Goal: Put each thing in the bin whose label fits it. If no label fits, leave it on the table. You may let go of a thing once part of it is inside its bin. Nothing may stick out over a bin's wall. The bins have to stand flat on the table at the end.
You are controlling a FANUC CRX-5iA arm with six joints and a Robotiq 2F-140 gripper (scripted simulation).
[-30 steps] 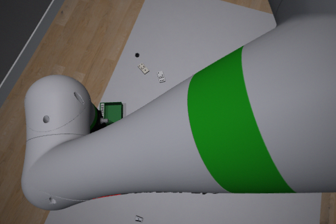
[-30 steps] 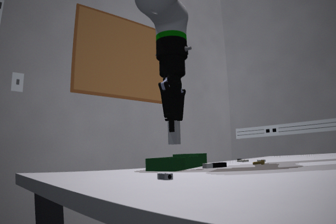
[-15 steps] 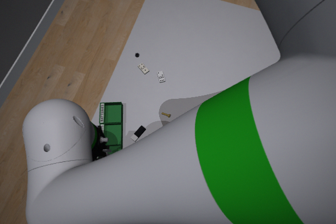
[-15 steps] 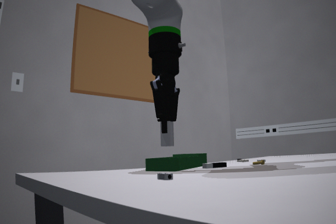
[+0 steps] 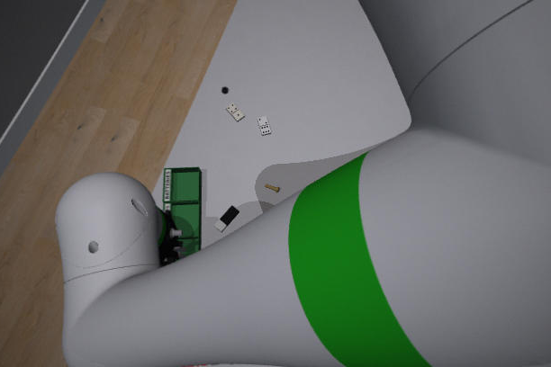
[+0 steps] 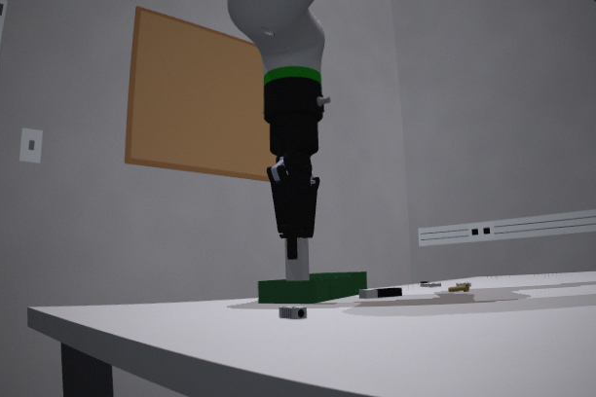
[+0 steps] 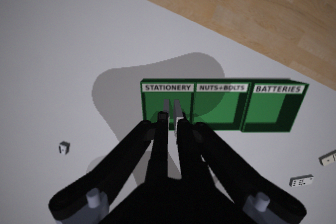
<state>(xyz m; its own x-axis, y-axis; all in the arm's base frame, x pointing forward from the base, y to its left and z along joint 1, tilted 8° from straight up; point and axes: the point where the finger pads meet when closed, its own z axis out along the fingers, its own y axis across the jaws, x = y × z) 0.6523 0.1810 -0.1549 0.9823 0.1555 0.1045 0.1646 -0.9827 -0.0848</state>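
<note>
Now: hand 45 cm to the left of the black nut, 6 cm above it and 1 cm past it. Also, from my hand: brass bolt 20 cm to the right, 19 cm behind, 6 cm below; then grey sharpener 20 cm to the left, 15 cm behind, 5 cm below; then black-and-white eraser 10 cm to the right, 8 cm behind, 6 cm below.
</note>
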